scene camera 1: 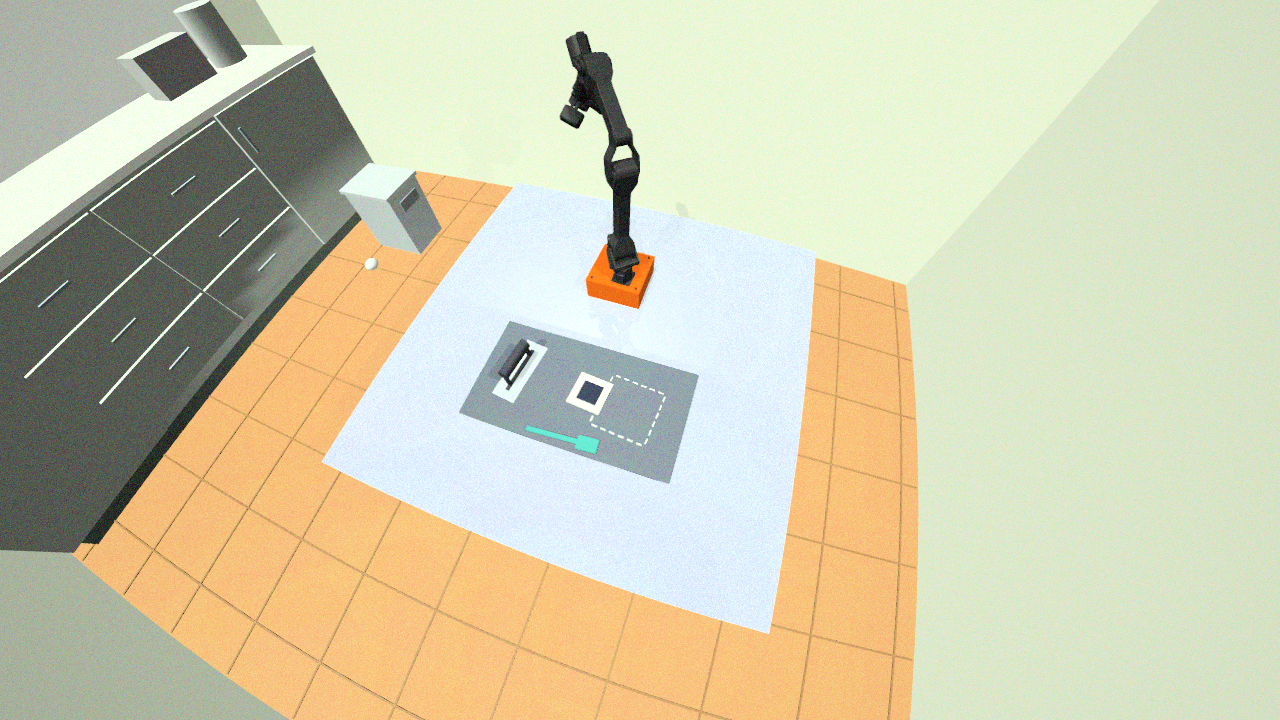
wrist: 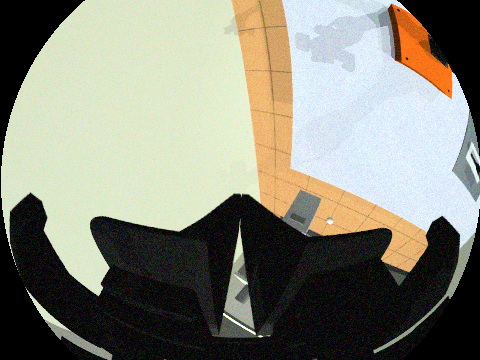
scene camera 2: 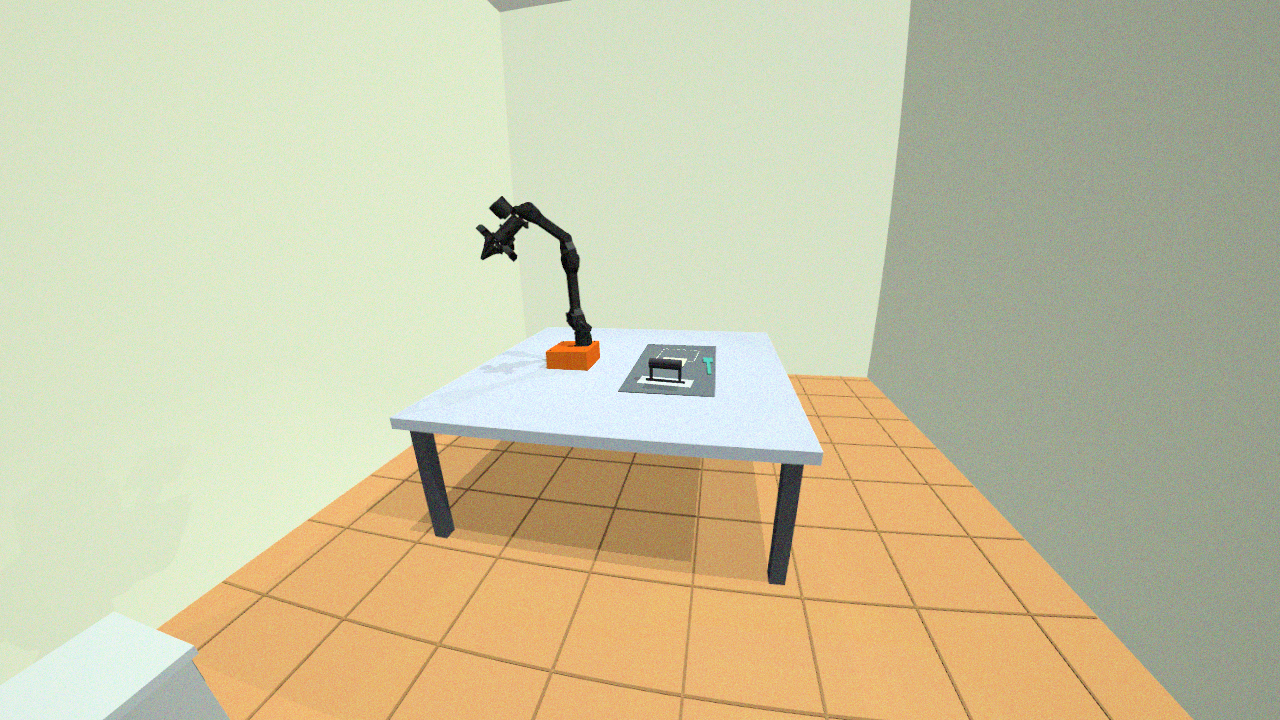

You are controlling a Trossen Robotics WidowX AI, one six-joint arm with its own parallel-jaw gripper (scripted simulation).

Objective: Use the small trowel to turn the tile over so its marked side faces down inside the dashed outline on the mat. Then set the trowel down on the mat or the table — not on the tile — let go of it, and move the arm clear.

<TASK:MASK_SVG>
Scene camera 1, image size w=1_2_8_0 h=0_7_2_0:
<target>gripper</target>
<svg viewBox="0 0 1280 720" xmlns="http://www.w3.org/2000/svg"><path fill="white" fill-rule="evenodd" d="M574 82L571 96L568 100L571 106L565 104L559 118L566 124L578 129L584 119L584 115L578 111L578 108L586 112L591 107L598 114L601 114L595 95L581 93Z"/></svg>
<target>square tile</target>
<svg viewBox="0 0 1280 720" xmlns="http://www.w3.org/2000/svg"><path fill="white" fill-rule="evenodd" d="M581 372L566 402L599 415L614 384Z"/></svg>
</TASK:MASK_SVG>
